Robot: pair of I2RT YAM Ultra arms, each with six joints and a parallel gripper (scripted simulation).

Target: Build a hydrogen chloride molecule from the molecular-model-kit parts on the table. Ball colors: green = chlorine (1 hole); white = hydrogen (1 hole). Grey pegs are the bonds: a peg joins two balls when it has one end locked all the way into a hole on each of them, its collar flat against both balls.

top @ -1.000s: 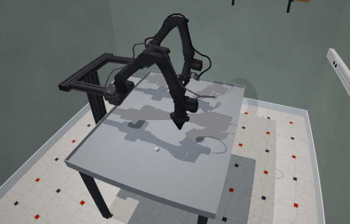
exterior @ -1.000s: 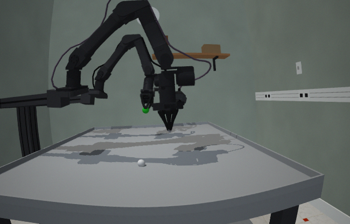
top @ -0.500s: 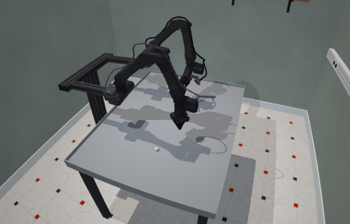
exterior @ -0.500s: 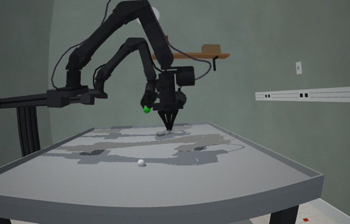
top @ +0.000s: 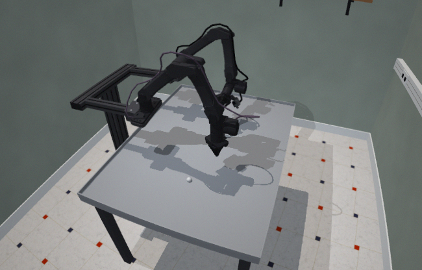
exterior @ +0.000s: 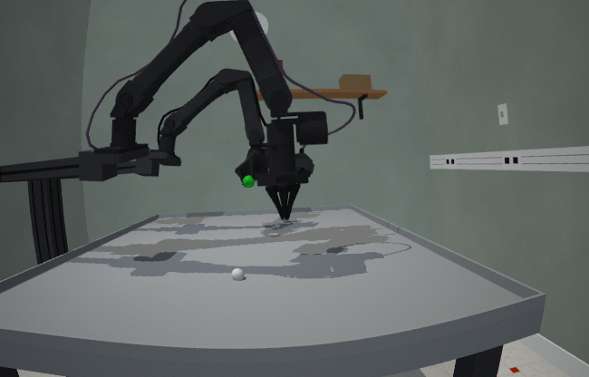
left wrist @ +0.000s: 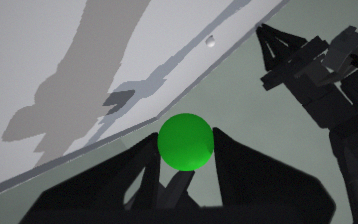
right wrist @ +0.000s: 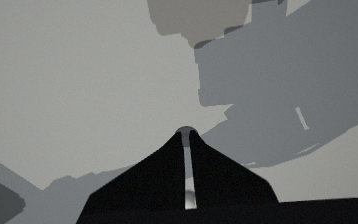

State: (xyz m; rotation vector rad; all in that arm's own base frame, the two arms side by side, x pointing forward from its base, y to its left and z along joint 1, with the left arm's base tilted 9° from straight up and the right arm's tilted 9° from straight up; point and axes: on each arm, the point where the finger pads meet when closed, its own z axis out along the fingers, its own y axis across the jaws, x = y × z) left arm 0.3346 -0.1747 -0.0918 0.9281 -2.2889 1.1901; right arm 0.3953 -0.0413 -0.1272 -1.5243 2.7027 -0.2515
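The grey peg is 7 cm ahead of my left hand, 30 cm to the right of it and 8 cm below it. Also, from my left hand: green ball (1 cm to the right); white ball (4 cm behind, 42 cm to the right, 16 cm below).
The grey peg is 10 mm below my right hand. From my right hand the other things lie so: green ball: 70 mm behind, 290 mm to the left, 70 mm above; white ball: 110 mm behind, 120 mm to the right, 90 mm below.
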